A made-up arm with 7 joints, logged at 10 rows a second.
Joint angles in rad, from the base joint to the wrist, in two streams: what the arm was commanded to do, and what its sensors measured. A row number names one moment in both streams.
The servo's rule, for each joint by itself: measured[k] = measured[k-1] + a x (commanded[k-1-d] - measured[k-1]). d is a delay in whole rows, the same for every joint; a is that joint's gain. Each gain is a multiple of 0.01, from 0.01 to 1. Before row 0 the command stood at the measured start. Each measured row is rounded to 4 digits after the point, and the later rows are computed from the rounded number. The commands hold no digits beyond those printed.
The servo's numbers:
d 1
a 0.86 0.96 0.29 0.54 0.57 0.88 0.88
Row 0, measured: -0.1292 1.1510 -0.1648 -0.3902 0.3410 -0.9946 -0.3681
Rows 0 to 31, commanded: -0.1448 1.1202 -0.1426 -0.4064 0.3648 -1.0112 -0.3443; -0.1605 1.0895 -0.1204 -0.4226 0.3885 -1.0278 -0.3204; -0.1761 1.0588 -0.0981 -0.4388 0.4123 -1.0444 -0.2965; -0.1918 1.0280 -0.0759 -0.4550 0.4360 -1.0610 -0.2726; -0.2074 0.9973 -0.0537 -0.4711 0.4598 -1.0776 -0.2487; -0.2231 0.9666 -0.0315 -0.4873 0.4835 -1.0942 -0.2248; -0.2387 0.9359 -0.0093 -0.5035 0.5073 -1.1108 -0.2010; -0.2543 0.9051 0.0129 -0.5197 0.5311 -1.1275 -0.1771; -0.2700 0.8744 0.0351 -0.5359 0.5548 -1.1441 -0.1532; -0.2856 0.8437 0.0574 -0.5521 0.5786 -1.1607 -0.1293; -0.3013 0.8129 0.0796 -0.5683 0.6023 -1.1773 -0.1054; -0.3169 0.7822 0.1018 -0.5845 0.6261 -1.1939 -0.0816; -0.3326 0.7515 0.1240 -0.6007 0.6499 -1.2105 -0.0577; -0.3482 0.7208 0.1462 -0.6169 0.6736 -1.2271 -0.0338; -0.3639 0.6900 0.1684 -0.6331 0.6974 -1.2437 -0.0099; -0.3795 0.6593 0.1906 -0.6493 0.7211 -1.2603 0.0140; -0.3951 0.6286 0.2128 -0.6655 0.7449 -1.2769 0.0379; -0.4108 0.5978 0.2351 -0.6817 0.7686 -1.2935 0.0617; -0.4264 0.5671 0.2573 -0.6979 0.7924 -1.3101 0.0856; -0.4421 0.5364 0.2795 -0.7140 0.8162 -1.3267 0.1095; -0.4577 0.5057 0.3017 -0.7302 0.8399 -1.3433 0.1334; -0.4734 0.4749 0.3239 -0.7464 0.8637 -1.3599 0.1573; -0.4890 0.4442 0.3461 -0.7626 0.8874 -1.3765 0.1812; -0.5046 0.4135 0.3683 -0.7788 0.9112 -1.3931 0.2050; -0.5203 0.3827 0.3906 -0.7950 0.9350 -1.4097 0.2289; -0.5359 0.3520 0.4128 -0.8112 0.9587 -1.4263 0.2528; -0.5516 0.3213 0.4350 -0.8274 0.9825 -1.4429 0.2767; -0.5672 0.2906 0.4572 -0.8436 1.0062 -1.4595 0.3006; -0.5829 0.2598 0.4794 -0.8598 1.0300 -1.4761 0.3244; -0.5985 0.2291 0.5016 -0.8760 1.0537 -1.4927 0.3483; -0.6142 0.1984 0.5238 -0.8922 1.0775 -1.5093 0.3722; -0.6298 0.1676 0.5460 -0.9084 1.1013 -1.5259 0.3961
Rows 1 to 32, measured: -0.1292 1.1510 -0.1648 -0.3902 0.3410 -0.9946 -0.3681; -0.1426 1.1214 -0.1584 -0.3989 0.3546 -1.0092 -0.3472; -0.1580 1.0908 -0.1474 -0.4117 0.3739 -1.0256 -0.3236; -0.1736 1.0601 -0.1331 -0.4263 0.3958 -1.0421 -0.2998; -0.1893 1.0293 -0.1165 -0.4418 0.4187 -1.0587 -0.2759; -0.2049 0.9986 -0.0983 -0.4576 0.4421 -1.0753 -0.2520; -0.2206 0.9679 -0.0789 -0.4736 0.4657 -1.0919 -0.2281; -0.2362 0.9372 -0.0587 -0.4897 0.4894 -1.1085 -0.2043; -0.2518 0.9064 -0.0379 -0.5059 0.5132 -1.1252 -0.1804; -0.2675 0.8757 -0.0167 -0.5221 0.5369 -1.1418 -0.1565; -0.2831 0.8450 0.0048 -0.5383 0.5607 -1.1584 -0.1326; -0.2988 0.8142 0.0265 -0.5545 0.5844 -1.1750 -0.1087; -0.3144 0.7835 0.0483 -0.5707 0.6082 -1.1916 -0.0849; -0.3301 0.7528 0.0703 -0.5869 0.6320 -1.2082 -0.0610; -0.3457 0.7221 0.0923 -0.6031 0.6557 -1.2248 -0.0371; -0.3614 0.6913 0.1144 -0.6193 0.6795 -1.2414 -0.0132; -0.3770 0.6606 0.1365 -0.6355 0.7032 -1.2580 0.0107; -0.3926 0.6299 0.1586 -0.6517 0.7270 -1.2746 0.0346; -0.4083 0.5991 0.1808 -0.6679 0.7507 -1.2912 0.0584; -0.4239 0.5684 0.2030 -0.6841 0.7745 -1.3078 0.0823; -0.4396 0.5377 0.2252 -0.7002 0.7983 -1.3244 0.1062; -0.4552 0.5070 0.2474 -0.7164 0.8220 -1.3410 0.1301; -0.4709 0.4762 0.2696 -0.7326 0.8458 -1.3576 0.1540; -0.4865 0.4455 0.2918 -0.7488 0.8695 -1.3742 0.1779; -0.5021 0.4148 0.3140 -0.7650 0.8933 -1.3908 0.2017; -0.5178 0.3840 0.3362 -0.7812 0.9171 -1.4074 0.2256; -0.5334 0.3533 0.3584 -0.7974 0.9408 -1.4240 0.2495; -0.5491 0.3226 0.3806 -0.8136 0.9646 -1.4406 0.2734; -0.5647 0.2919 0.4028 -0.8298 0.9883 -1.4572 0.2973; -0.5804 0.2611 0.4250 -0.8460 1.0121 -1.4738 0.3211; -0.5960 0.2304 0.4472 -0.8622 1.0358 -1.4904 0.3450; -0.6117 0.1997 0.4694 -0.8784 1.0596 -1.5070 0.3689
